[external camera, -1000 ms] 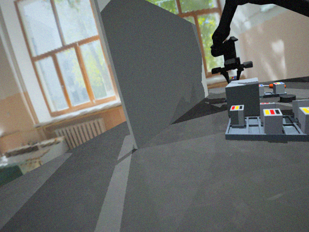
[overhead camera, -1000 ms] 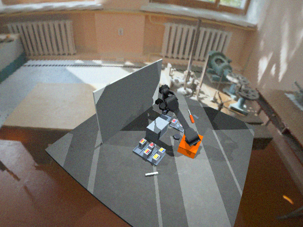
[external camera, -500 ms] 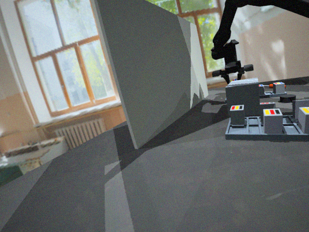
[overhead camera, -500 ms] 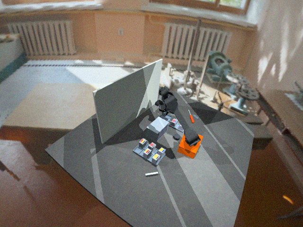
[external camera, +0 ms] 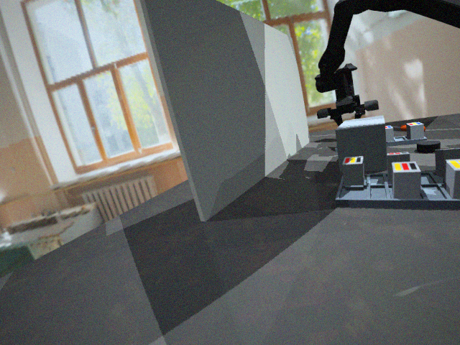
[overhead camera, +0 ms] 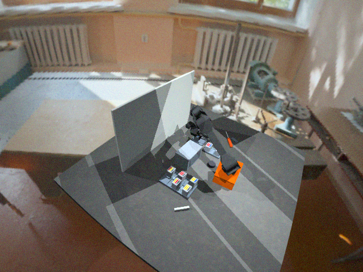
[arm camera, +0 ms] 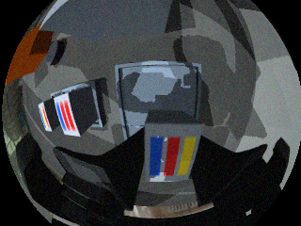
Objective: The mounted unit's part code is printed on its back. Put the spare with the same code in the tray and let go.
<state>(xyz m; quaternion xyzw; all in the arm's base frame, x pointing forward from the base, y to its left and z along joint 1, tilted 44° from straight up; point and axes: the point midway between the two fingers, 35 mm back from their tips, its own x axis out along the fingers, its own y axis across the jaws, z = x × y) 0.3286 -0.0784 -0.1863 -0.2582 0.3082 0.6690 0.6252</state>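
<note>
My gripper tip is 3 cm above the grey tray. The rest, counted from my gripper tip: tall panel (20 cm ahead, 18 cm to the left, 19 cm above); black disc (20 cm behind, 13 cm to the left, 3 cm below); mounted unit (4 cm behind, 20 cm to the left, 1 cm above).
</note>
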